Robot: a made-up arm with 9 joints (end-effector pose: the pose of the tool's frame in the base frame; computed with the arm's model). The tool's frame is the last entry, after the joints.
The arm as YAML. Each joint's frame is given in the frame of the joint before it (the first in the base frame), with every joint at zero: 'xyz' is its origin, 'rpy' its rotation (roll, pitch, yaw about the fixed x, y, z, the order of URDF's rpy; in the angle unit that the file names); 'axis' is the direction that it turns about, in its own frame. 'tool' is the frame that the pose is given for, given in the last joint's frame.
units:
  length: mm
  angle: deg
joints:
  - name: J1
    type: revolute
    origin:
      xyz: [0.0, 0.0, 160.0]
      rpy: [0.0, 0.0, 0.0]
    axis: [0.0, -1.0, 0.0]
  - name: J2
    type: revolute
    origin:
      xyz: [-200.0, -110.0, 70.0]
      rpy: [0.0, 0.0, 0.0]
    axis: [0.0, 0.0, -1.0]
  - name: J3
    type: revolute
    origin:
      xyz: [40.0, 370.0, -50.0]
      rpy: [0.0, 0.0, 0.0]
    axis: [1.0, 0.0, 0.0]
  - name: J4
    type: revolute
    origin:
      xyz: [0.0, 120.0, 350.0]
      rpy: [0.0, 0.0, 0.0]
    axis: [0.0, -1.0, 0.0]
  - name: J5
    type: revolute
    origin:
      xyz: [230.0, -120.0, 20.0]
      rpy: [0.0, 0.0, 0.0]
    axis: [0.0, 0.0, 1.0]
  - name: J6
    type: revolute
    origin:
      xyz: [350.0, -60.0, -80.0]
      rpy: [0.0, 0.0, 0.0]
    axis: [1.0, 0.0, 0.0]
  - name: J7
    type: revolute
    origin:
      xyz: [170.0, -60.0, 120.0]
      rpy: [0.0, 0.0, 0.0]
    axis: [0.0, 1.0, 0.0]
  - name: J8
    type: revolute
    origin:
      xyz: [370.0, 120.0, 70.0]
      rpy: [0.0, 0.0, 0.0]
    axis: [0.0, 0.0, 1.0]
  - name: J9
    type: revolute
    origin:
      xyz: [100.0, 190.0, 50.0]
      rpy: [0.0, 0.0, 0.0]
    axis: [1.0, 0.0, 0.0]
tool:
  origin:
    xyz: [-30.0, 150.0, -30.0]
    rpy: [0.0, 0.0, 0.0]
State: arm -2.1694 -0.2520 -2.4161 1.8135 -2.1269 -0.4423 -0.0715 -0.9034 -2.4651
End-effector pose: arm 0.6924 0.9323 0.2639 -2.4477 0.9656 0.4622
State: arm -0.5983 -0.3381 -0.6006 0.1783 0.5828 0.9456 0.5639 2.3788 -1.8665
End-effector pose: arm 0.3679 1.0549 0.1291 1.2209 -1.3603 1.3805
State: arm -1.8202 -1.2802 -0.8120 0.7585 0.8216 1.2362 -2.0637 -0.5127 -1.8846
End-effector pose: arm 1.1242 0.6534 0.9905 0.4365 1.0033 0.0486
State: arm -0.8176 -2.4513 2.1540 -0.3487 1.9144 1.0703 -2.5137 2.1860 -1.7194
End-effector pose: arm -0.1522 0.2609 0.6205 0.4799 1.1212 0.0014
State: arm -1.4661 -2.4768 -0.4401 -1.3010 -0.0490 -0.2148 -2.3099 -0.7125 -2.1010
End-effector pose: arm -0.0860 -0.1702 1.0681 0.1661 -0.3893 0.5043
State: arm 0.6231 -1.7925 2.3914 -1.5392 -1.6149 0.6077 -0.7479 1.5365 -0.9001
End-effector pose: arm -0.4194 -0.0485 -0.8134 0.0740 0.1595 2.6463
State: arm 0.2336 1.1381 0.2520 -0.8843 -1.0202 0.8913 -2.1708 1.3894 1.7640
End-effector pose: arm 0.0123 -0.3541 0.3621 0.1874 -0.6438 -0.7777
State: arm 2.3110 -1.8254 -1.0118 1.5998 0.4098 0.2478 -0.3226 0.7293 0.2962
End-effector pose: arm 0.9330 -0.7983 -1.1702 1.5257 -0.3699 -0.6222
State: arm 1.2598 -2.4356 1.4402 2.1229 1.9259 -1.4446 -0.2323 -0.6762 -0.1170
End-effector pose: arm -1.1821 -0.0528 -0.3442 -1.2652 2.6142 -0.5482
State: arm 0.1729 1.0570 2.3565 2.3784 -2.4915 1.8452 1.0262 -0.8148 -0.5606
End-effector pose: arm 0.7108 0.2866 -0.2065 -0.1292 1.0834 -0.0535
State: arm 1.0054 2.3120 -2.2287 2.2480 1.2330 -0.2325 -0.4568 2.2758 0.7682
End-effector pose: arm 0.8280 -0.1044 0.2293 1.0294 -2.1967 -1.7612
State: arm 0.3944 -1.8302 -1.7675 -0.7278 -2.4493 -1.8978 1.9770 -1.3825 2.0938
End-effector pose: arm -1.0336 -0.6832 -0.4426 -0.2587 0.6677 2.3071
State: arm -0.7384 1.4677 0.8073 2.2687 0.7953 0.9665 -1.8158 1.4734 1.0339
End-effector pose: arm 0.1974 0.2785 0.7185 -2.1671 -0.4659 1.5038
